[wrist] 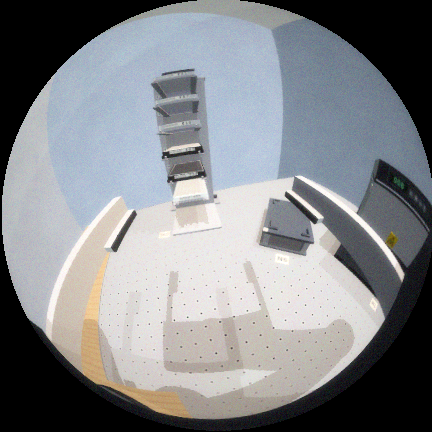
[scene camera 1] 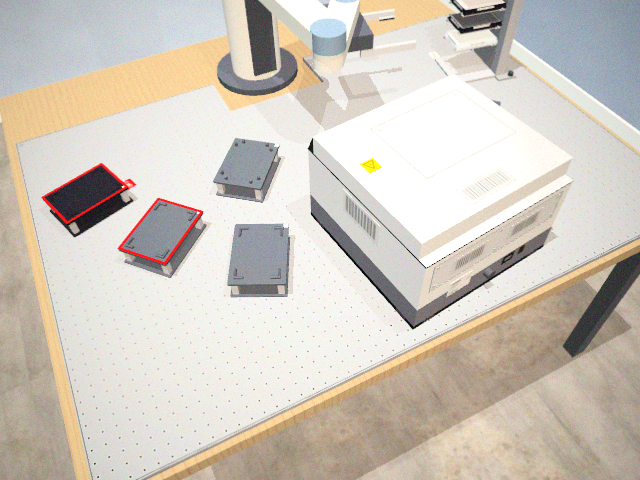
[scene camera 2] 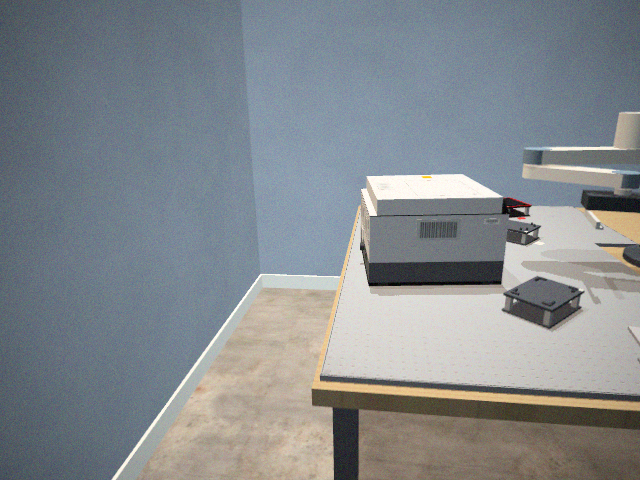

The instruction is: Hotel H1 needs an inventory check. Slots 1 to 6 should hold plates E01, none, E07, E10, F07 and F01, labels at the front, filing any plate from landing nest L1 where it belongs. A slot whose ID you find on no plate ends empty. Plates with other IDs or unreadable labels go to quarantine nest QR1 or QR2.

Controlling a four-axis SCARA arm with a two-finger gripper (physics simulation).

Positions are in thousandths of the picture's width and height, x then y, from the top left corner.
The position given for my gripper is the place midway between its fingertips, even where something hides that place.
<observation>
I see my gripper (scene camera 1: 632,59), a hotel H1 (wrist: 464,316), a nest N6 (scene camera 2: 832,609), a red-edged nest QR2 (scene camera 1: 135,399), a nest L1 (scene camera 1: 405,526), a pegged nest (scene camera 1: 387,336), a white instrument (scene camera 1: 635,570) and a red-edged nest QR1 (scene camera 1: 252,478).
The nest N6 is seen too in the wrist view (wrist: 672,513). The white instrument also shows in scene camera 2 (scene camera 2: 613,499).
</observation>
